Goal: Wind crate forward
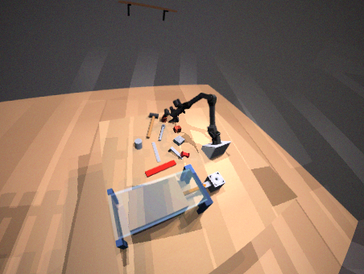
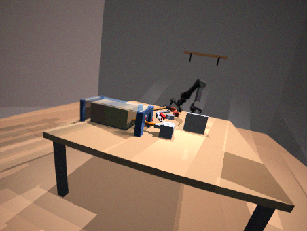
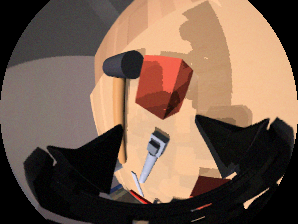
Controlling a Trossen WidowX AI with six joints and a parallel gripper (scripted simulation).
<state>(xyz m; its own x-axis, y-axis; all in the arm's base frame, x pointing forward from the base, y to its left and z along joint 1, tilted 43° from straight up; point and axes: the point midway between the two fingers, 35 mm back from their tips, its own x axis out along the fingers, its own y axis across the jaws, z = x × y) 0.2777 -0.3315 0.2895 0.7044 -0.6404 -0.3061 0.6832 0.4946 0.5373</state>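
The winch handle lies 41 cm to the left of my gripper tip, 1 cm below it and 1 cm ahead of it. Also, from my gripper tip: red grip 45 cm to the left, 2 cm behind, 1 cm above; then grey bar 33 cm to the left, 17 cm ahead, 4 cm below; then grey block 27 cm to the left, 5 cm behind, 2 cm below.
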